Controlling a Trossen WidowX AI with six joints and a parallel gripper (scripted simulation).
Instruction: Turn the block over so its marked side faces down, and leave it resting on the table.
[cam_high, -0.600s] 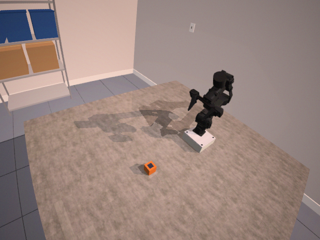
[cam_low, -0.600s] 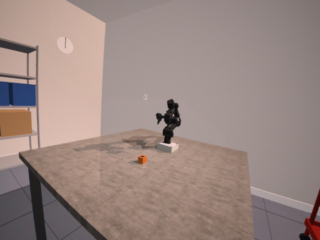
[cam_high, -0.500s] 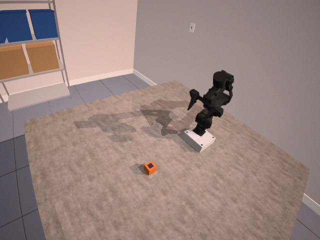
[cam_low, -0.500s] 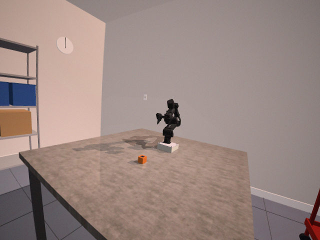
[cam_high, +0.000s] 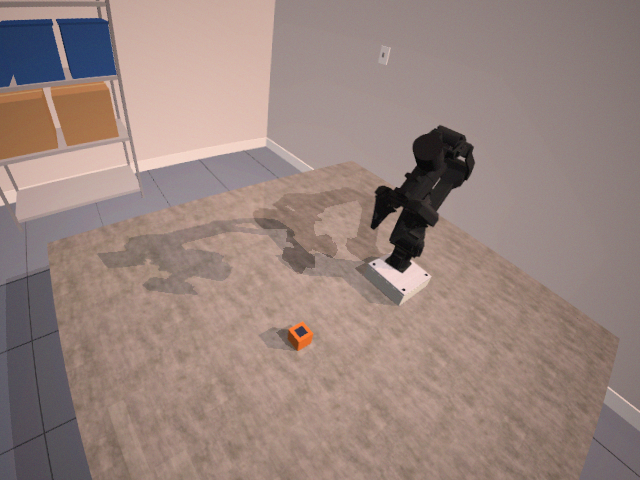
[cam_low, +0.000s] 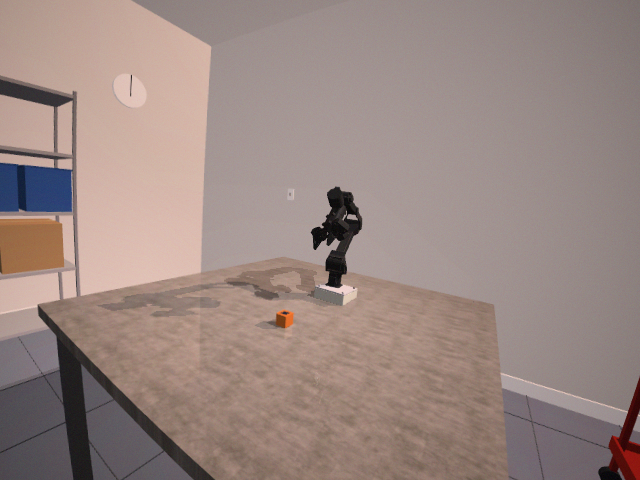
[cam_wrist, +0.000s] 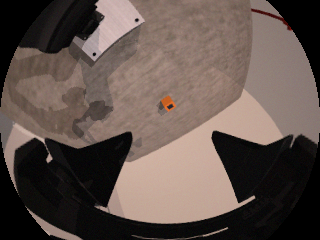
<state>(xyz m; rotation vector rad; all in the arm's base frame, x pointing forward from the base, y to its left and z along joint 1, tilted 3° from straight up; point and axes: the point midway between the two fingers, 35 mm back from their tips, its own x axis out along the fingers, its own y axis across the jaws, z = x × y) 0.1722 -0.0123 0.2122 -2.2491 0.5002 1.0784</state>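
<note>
The orange block is 21 cm below my gripper tip, 19 cm ahead of it and 3 cm to the right of it.
</note>
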